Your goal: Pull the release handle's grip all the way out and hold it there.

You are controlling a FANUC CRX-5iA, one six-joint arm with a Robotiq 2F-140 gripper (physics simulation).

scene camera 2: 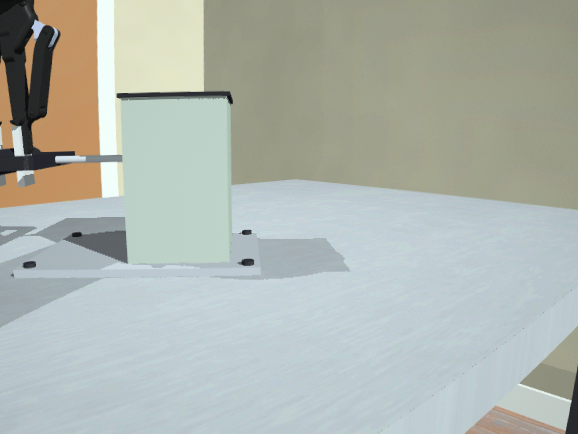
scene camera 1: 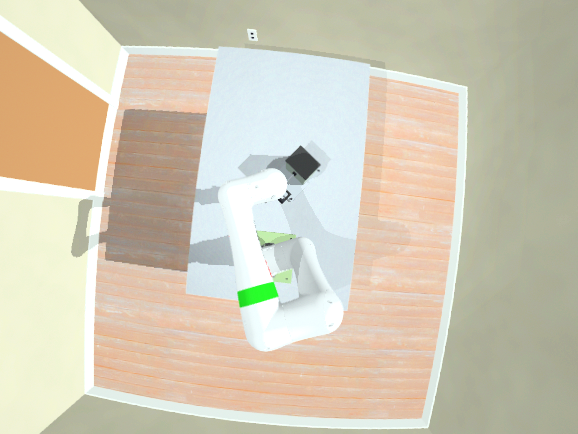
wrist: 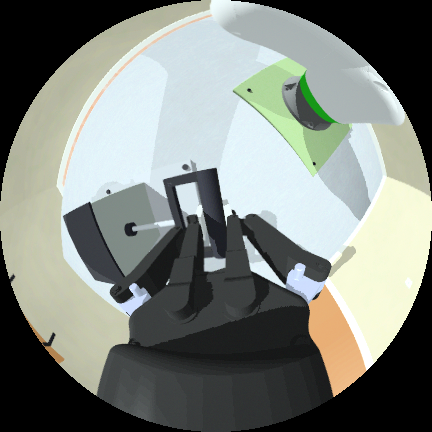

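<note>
The release handle's housing [scene camera 1: 303, 163] [scene camera 2: 177, 180] [wrist: 112, 220] is a pale green upright box with a dark lid, on a base plate [scene camera 2: 100, 273] with black bolts. A thin light rod [scene camera 2: 102, 158] [wrist: 155, 226] sticks out of a black collar [wrist: 130, 229] on its side and carries the grip [scene camera 2: 47, 159] [wrist: 211, 195], a dark rectangular frame standing well away from the housing. My gripper [scene camera 2: 13, 167] [wrist: 213, 209] points down and is shut on the grip's outer bar, one finger passing through the frame's opening. The fingertips are partly hidden in the wrist view.
The housing stands on a pale table [scene camera 1: 290, 95] [scene camera 2: 350, 350]. My arm [scene camera 1: 257, 322] bends over the table from its green mounting plate [scene camera 1: 275, 236] [wrist: 267, 97]. The table's edge [scene camera 2: 475, 385] shows at the right in scene camera 2.
</note>
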